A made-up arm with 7 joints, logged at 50 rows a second.
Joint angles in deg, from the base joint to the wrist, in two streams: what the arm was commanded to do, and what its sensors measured. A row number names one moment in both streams.
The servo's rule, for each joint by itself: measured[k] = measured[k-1] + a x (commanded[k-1-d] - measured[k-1]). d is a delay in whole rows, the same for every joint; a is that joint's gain. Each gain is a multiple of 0.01, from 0.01 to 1. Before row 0 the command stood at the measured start. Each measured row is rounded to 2 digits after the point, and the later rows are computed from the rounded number. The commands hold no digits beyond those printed.
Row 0, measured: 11.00 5.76 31.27 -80.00 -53.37 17.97 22.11
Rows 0 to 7, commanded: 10.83 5.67 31.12 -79.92 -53.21 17.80 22.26; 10.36 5.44 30.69 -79.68 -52.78 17.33 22.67; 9.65 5.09 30.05 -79.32 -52.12 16.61 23.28; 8.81 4.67 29.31 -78.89 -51.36 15.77 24.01; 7.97 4.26 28.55 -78.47 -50.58 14.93 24.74; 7.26 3.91 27.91 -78.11 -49.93 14.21 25.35; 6.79 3.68 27.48 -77.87 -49.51 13.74 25.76; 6.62 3.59 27.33 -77.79 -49.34 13.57 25.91
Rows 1 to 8, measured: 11.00 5.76 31.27 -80.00 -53.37 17.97 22.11; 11.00 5.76 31.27 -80.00 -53.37 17.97 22.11; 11.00 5.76 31.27 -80.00 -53.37 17.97 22.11; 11.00 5.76 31.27 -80.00 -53.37 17.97 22.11; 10.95 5.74 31.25 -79.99 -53.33 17.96 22.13; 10.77 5.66 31.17 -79.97 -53.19 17.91 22.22; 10.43 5.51 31.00 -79.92 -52.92 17.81 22.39; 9.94 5.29 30.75 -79.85 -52.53 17.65 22.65
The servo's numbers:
d 4
a 0.30 0.26 0.15 0.07 0.25 0.08 0.16

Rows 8 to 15, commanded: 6.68 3.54 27.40 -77.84 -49.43 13.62 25.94; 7.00 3.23 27.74 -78.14 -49.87 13.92 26.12; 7.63 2.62 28.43 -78.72 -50.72 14.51 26.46; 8.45 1.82 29.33 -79.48 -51.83 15.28 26.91; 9.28 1.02 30.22 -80.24 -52.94 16.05 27.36; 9.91 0.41 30.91 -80.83 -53.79 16.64 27.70; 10.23 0.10 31.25 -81.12 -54.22 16.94 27.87; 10.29 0.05 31.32 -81.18 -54.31 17.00 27.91
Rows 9 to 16, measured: 9.35 5.02 30.42 -79.75 -52.04 17.43 22.98; 8.72 4.73 30.04 -79.64 -51.51 17.17 23.36; 8.14 4.46 29.66 -79.52 -51.01 16.90 23.74; 7.68 4.23 29.31 -79.40 -50.59 16.63 24.09; 7.38 4.05 29.02 -79.29 -50.30 16.39 24.39; 7.27 3.84 28.83 -79.21 -50.19 16.19 24.67; 7.38 3.52 28.77 -79.18 -50.32 16.06 24.96; 7.70 3.08 28.85 -79.20 -50.70 16.00 25.27
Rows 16 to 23, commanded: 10.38 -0.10 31.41 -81.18 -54.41 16.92 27.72; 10.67 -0.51 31.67 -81.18 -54.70 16.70 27.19; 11.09 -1.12 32.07 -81.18 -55.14 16.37 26.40; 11.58 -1.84 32.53 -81.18 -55.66 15.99 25.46; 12.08 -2.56 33.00 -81.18 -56.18 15.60 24.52; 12.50 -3.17 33.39 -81.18 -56.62 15.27 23.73; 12.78 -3.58 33.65 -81.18 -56.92 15.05 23.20; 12.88 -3.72 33.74 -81.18 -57.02 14.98 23.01
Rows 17 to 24, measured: 8.17 2.54 29.06 -79.27 -51.26 16.00 25.60; 8.69 1.99 29.34 -79.38 -51.89 16.05 25.94; 9.15 1.50 29.63 -79.50 -52.47 16.12 26.25; 9.49 1.12 29.88 -79.62 -52.93 16.19 26.52; 9.76 0.80 30.11 -79.73 -53.30 16.25 26.71; 10.03 0.46 30.34 -79.83 -53.65 16.29 26.79; 10.35 0.05 30.60 -79.92 -54.02 16.30 26.73; 10.72 -0.44 30.89 -80.01 -54.43 16.28 26.53
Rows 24 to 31, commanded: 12.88 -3.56 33.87 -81.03 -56.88 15.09 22.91; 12.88 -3.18 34.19 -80.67 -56.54 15.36 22.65; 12.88 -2.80 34.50 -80.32 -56.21 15.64 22.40; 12.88 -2.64 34.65 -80.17 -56.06 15.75 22.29; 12.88 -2.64 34.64 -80.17 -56.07 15.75 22.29; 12.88 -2.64 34.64 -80.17 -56.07 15.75 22.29; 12.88 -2.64 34.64 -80.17 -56.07 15.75 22.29; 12.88 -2.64 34.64 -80.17 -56.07 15.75 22.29
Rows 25 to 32, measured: 11.13 -0.99 31.21 -80.09 -54.87 16.23 26.21; 11.54 -1.56 31.54 -80.17 -55.31 16.15 25.81; 11.91 -2.09 31.86 -80.24 -55.71 16.06 25.39; 12.20 -2.51 32.14 -80.31 -56.04 15.97 25.01; 12.40 -2.78 32.40 -80.36 -56.25 15.90 24.67; 12.54 -2.88 32.67 -80.38 -56.32 15.86 24.35; 12.64 -2.86 32.94 -80.38 -56.29 15.84 24.04; 12.71 -2.80 33.20 -80.37 -56.23 15.83 23.76
